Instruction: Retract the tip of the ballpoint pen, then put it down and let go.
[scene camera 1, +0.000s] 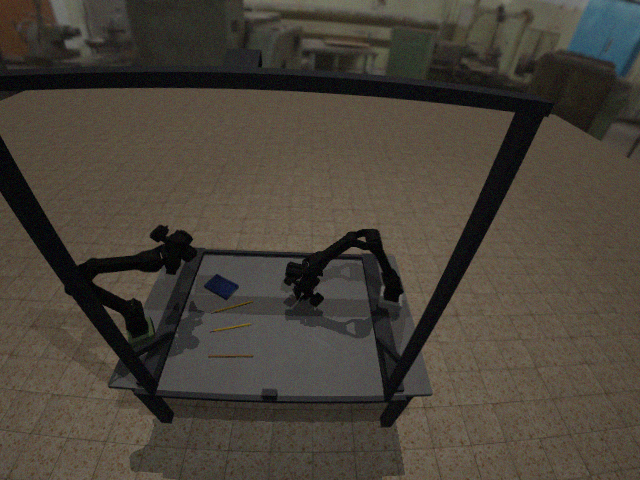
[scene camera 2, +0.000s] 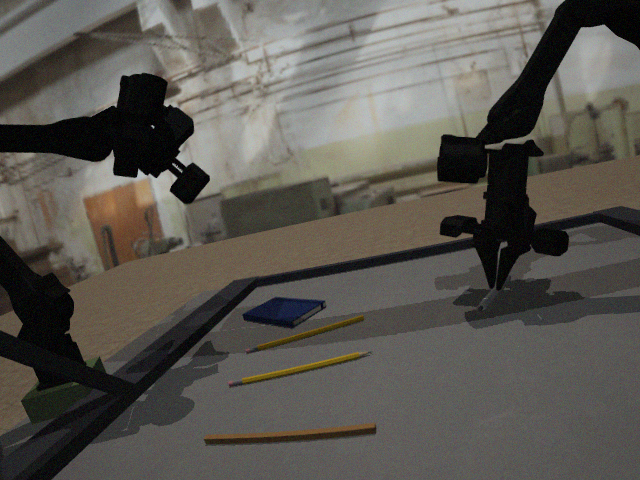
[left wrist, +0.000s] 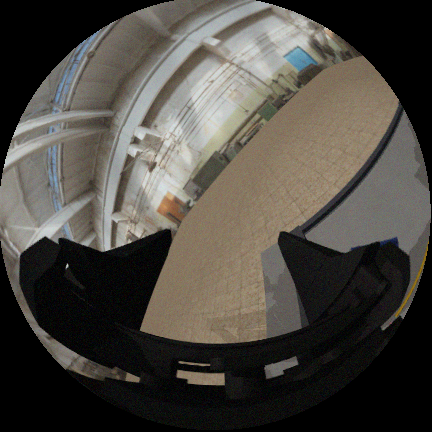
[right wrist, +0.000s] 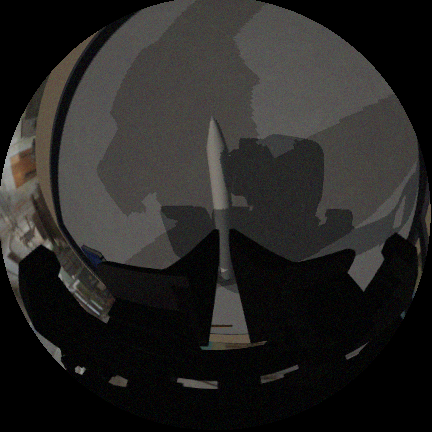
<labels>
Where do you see a blue notebook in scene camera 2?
288, 312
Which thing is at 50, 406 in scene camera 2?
A green object.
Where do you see the left gripper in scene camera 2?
At 174, 164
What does the left gripper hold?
Nothing.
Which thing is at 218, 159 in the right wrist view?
A ballpoint pen.
</labels>
